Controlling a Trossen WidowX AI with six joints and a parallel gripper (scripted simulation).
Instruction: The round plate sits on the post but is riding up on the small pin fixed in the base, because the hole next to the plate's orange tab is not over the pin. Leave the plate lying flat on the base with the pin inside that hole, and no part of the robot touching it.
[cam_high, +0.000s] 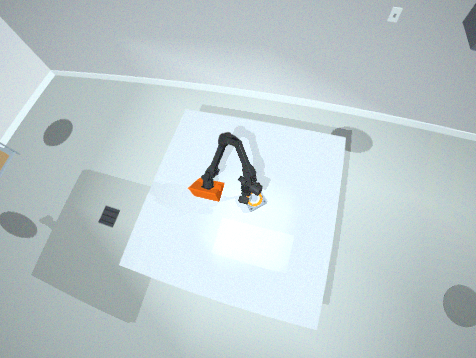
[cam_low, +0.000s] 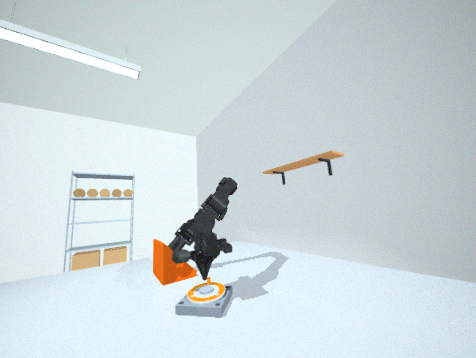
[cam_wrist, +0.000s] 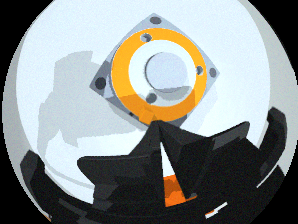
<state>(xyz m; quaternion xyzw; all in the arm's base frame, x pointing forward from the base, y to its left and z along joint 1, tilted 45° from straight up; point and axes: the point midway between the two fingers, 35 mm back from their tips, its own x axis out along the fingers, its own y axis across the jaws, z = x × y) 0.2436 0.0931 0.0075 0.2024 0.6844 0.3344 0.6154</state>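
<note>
Now: the grey square base 5 cm ahead of my gripper tip, 1 cm to the right of it and 2 cm below it.
</note>
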